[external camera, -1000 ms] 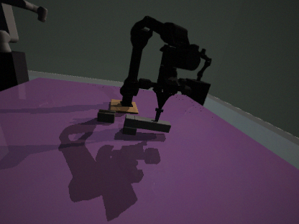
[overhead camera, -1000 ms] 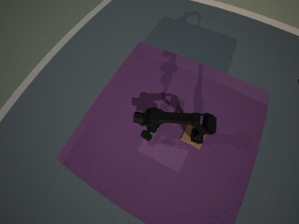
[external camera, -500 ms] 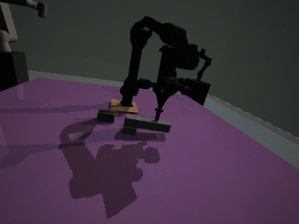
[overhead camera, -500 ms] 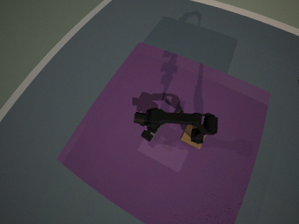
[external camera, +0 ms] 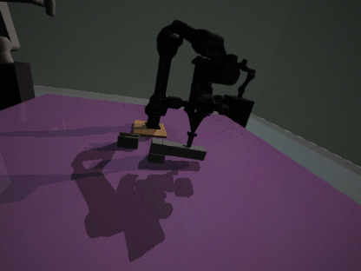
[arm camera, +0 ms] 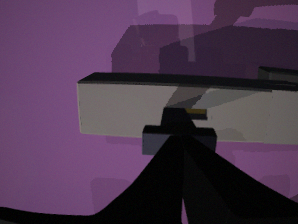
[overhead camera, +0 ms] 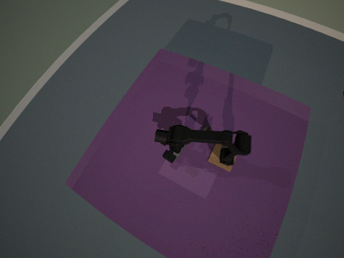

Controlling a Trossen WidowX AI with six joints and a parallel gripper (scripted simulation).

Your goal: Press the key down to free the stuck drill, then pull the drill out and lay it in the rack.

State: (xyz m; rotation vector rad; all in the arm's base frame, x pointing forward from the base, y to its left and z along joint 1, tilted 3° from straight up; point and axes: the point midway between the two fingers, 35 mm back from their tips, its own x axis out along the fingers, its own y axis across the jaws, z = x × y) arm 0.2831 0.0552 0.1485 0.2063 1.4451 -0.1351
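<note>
Now: gripper tip 3 cm above the key. The rest, counted from my gripper tip: drill 2 cm behind, 6 cm to the right, 7 cm below; then block 1 cm behind, 4 cm to the right, 8 cm below; then rack 12 cm behind, 18 cm to the right, 9 cm below.
</note>
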